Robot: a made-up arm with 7 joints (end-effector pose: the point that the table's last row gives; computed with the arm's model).
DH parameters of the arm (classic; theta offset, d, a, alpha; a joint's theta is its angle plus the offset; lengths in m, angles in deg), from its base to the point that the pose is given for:
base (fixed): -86.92 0 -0.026 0
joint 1: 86.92 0.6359 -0.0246 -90
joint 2: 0 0.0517 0.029 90
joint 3: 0 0.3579 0.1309 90
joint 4: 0 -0.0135 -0.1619 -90
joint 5: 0 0.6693 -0.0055 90
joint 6: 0 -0.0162 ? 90
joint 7: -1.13 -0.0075 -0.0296 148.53
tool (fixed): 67.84 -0.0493 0 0
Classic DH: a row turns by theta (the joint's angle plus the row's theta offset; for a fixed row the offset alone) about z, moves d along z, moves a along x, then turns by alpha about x.
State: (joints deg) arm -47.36 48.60 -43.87 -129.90 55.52 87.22 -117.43
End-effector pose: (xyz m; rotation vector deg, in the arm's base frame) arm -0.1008 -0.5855 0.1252 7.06 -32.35 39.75
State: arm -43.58 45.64 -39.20 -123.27 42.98 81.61 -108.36
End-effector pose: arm 0.0506 -0.6471 0.1540 20.55 -32.13 52.58
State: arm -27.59 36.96 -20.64 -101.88 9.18 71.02 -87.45
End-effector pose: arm 0.6322 -0.5909 0.3559 39.06 -2.00 100.53
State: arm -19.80 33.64 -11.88 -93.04 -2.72 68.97 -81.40
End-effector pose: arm 0.8471 -0.4242 0.4897 31.65 15.18 119.15
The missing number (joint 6, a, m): 0.077
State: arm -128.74 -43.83 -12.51 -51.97 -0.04 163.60 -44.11
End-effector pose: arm 0.1203 0.3033 1.7428 134.58 -104.57 45.72
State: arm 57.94 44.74 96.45 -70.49 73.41 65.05 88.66
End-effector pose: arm -0.4217 0.7980 1.2712 3.79 -112.10 -108.09
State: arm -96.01 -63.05 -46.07 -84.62 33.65 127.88 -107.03
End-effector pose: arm -0.5645 0.3845 1.4850 -120.81 67.42 -15.61
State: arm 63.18 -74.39 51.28 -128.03 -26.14 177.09 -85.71
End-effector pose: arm -0.6688 0.3562 1.1761 92.93 64.72 11.29
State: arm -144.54 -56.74 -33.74 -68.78 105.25 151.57 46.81
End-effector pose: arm 0.0532 0.5172 1.5944 -96.71 -129.80 -48.75
